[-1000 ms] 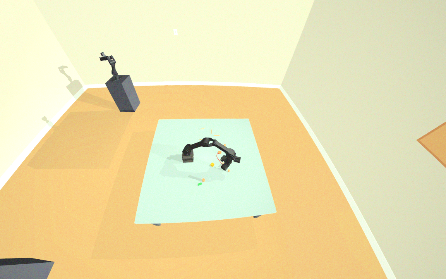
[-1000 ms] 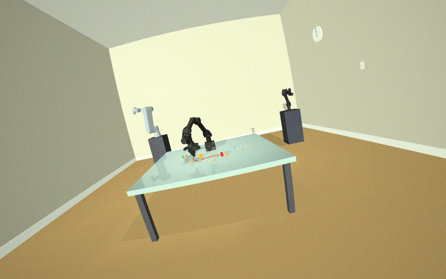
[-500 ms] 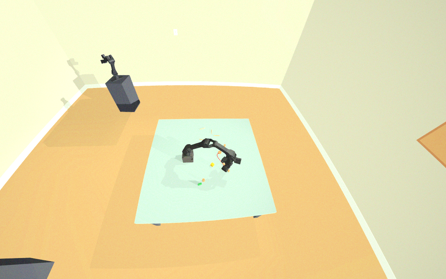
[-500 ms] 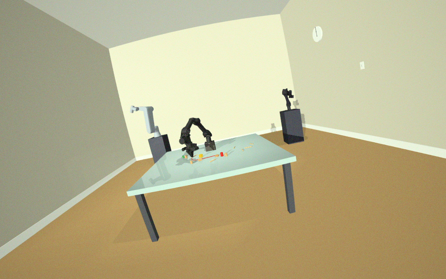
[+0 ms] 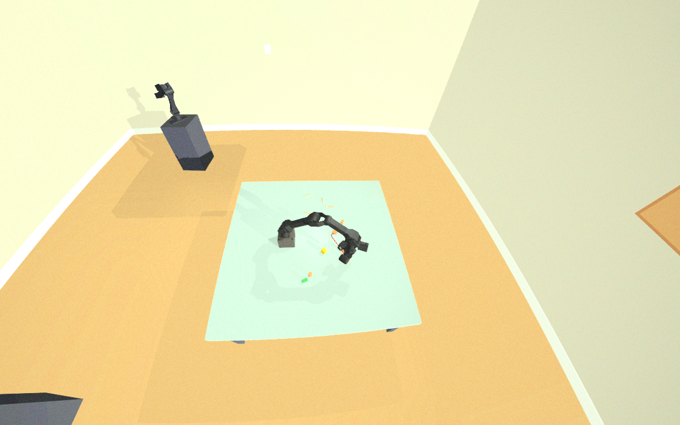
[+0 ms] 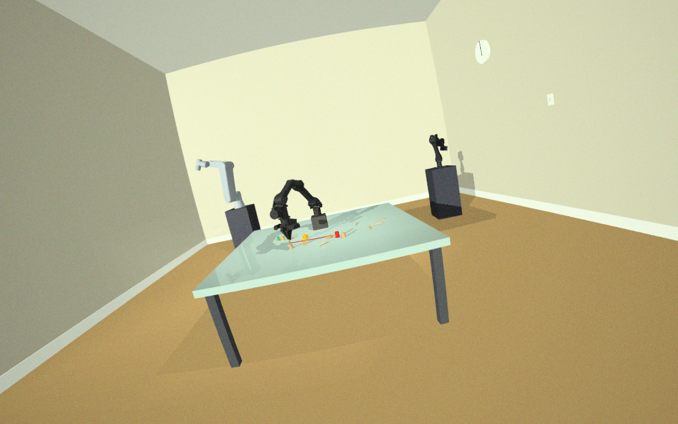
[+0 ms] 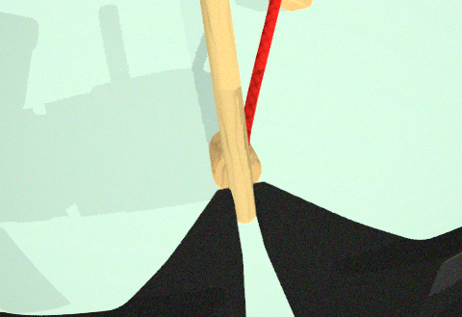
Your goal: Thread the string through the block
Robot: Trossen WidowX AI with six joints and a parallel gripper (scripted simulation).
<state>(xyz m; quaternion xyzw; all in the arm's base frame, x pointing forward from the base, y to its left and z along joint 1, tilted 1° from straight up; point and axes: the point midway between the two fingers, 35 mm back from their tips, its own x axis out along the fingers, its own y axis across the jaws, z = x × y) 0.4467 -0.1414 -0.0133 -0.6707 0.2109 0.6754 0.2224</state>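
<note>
The yellow cube lies 17 cm behind my gripper tip, 6 cm to the left of it and 4 cm below it. Round my gripper tip: thin wooden stick: 1 cm behind, 1 cm to the left; red cylinder: 6 cm behind, 29 cm to the left, 4 cm below; round wooden button: 9 cm behind, 24 cm to the left, 5 cm below.
</note>
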